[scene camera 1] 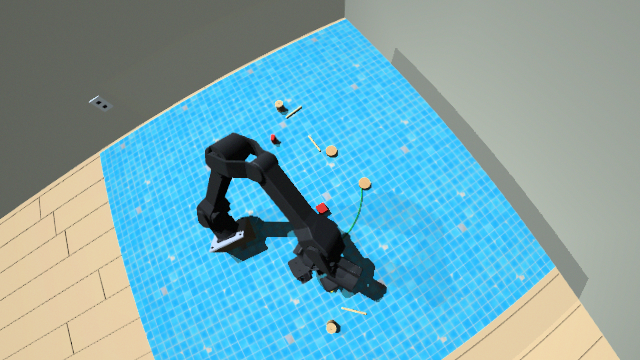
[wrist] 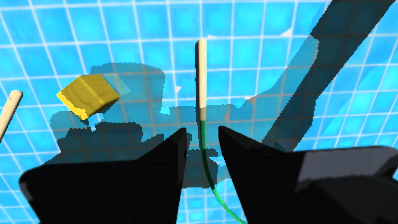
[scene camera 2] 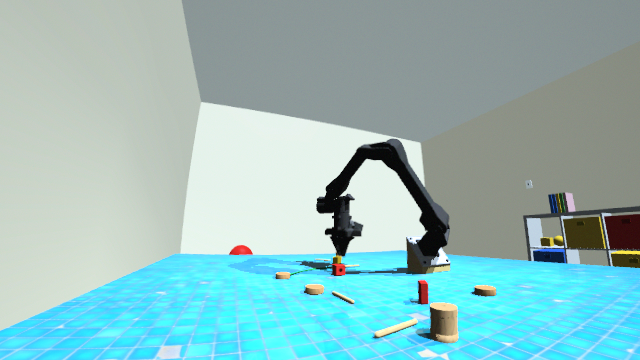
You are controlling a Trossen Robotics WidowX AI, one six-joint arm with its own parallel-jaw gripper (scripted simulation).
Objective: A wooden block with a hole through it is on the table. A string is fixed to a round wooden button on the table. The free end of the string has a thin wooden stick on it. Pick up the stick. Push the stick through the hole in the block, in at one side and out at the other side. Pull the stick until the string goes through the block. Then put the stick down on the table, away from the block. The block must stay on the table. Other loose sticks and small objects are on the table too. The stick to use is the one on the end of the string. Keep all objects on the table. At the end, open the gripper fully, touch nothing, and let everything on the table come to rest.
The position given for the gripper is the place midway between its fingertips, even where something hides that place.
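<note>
Scene camera 2: the gripper (scene camera 2: 341,256), wooden cylinder (scene camera 2: 444,324). Wrist view: yellow cube (wrist: 87,95), the gripper (wrist: 202,132).
</note>
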